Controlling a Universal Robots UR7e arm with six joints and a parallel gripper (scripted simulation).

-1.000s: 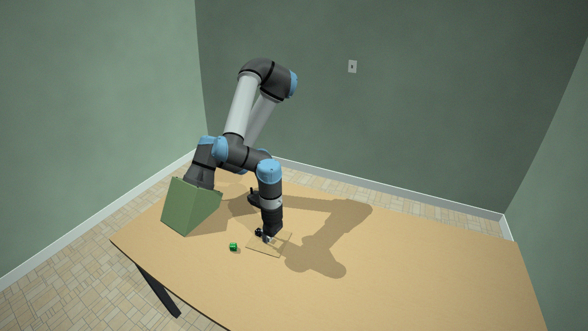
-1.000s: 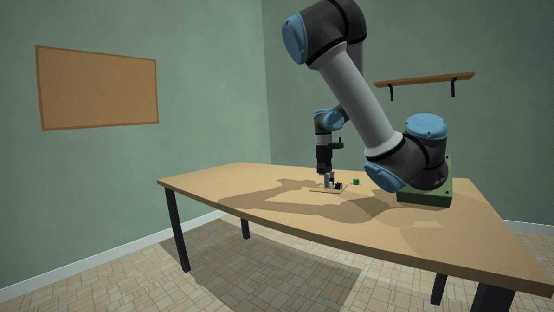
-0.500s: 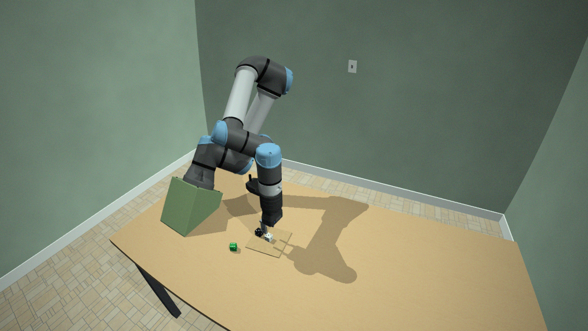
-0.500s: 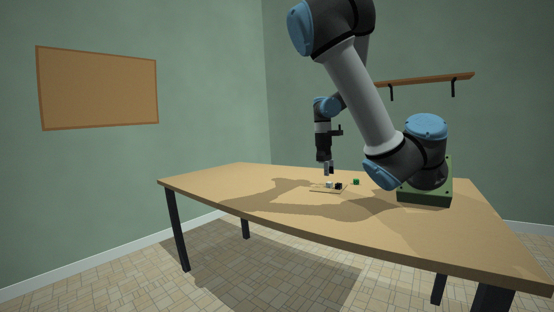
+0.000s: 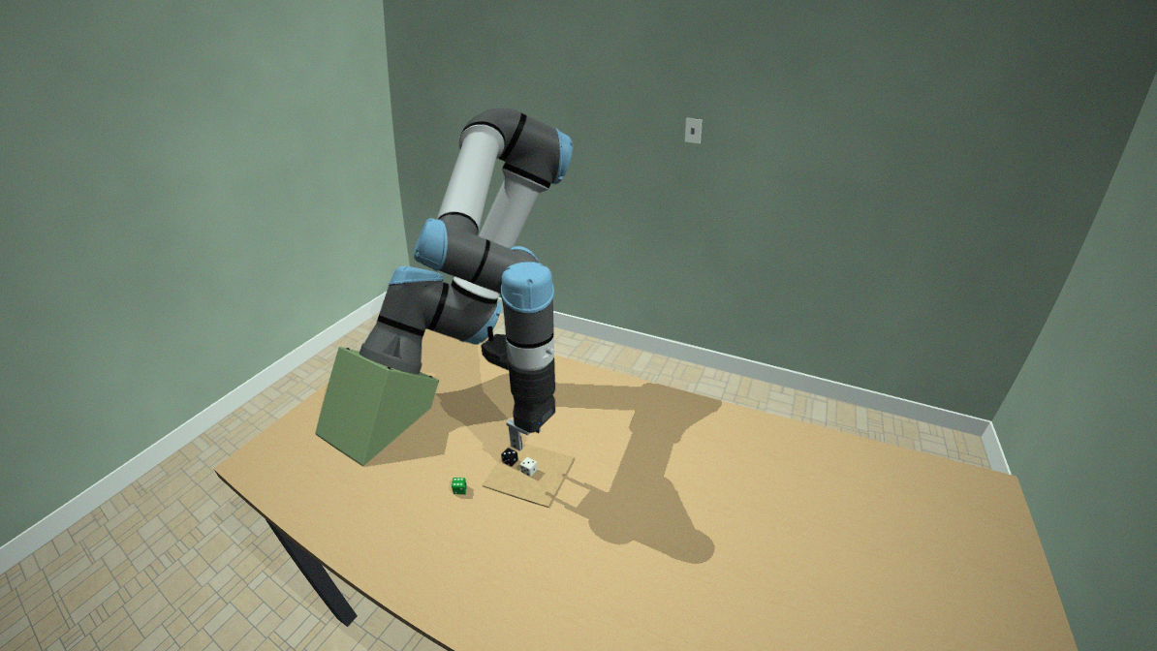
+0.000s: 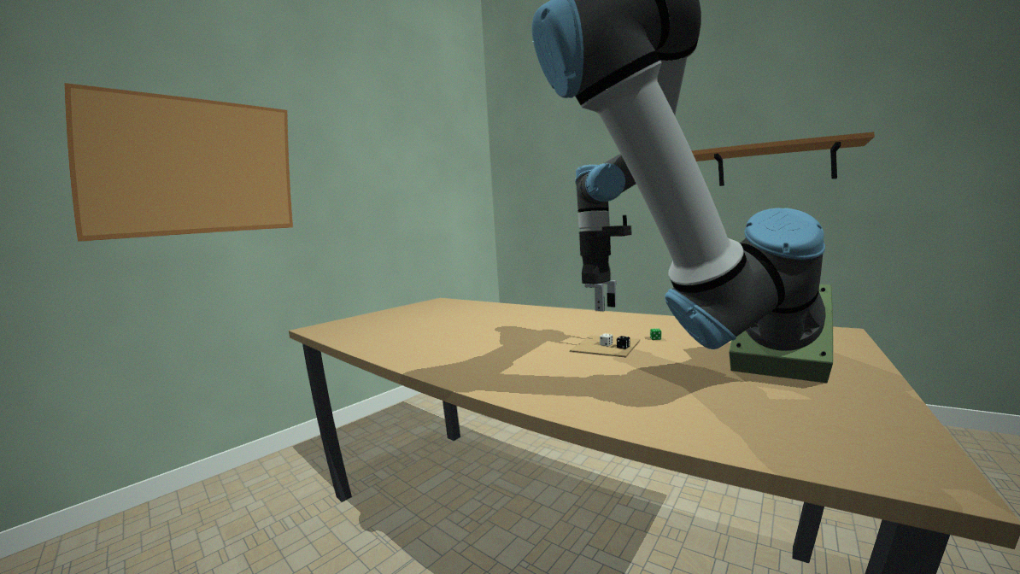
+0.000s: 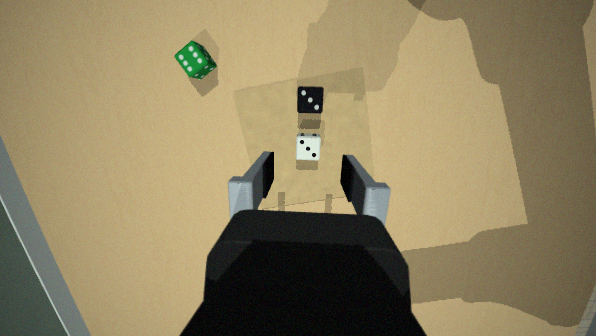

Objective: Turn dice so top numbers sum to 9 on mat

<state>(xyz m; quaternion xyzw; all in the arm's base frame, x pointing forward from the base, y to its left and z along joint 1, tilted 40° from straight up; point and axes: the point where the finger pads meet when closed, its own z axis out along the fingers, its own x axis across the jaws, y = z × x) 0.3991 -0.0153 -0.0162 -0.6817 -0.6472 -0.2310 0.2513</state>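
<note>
Right now the green die is 110 mm to the right of my hand, 100 mm below it and 90 mm behind it. The rest, counted from my hand: white die: 100 mm below; black die: 100 mm below, 50 mm behind; tan mat: 110 mm below.
</note>
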